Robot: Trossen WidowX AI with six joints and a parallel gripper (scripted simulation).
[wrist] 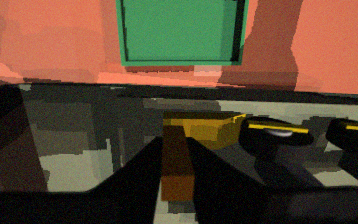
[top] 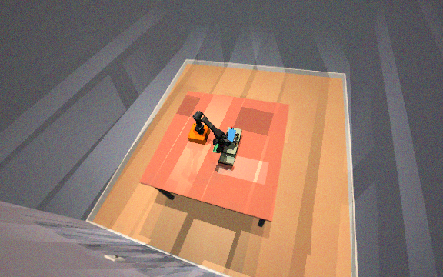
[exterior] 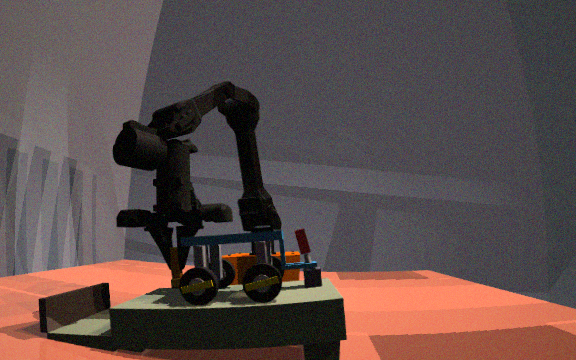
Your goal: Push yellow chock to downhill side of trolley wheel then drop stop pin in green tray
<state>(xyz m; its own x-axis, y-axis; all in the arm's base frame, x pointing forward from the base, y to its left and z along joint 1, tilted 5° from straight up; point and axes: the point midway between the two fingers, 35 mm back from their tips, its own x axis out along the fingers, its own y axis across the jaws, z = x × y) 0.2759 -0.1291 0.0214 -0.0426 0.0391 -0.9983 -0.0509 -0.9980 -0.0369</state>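
Now: gripper tip 2 cm to the right of the yellow chock and 1 cm above it. From my gripper tip the other things lie so: grey-green ramp: 10 cm to the left, 6 cm ahead, 5 cm below; green tray: 10 cm below, 8 cm behind, 2 cm to the left; blue trolley: 11 cm to the left, 6 cm ahead, 2 cm above.
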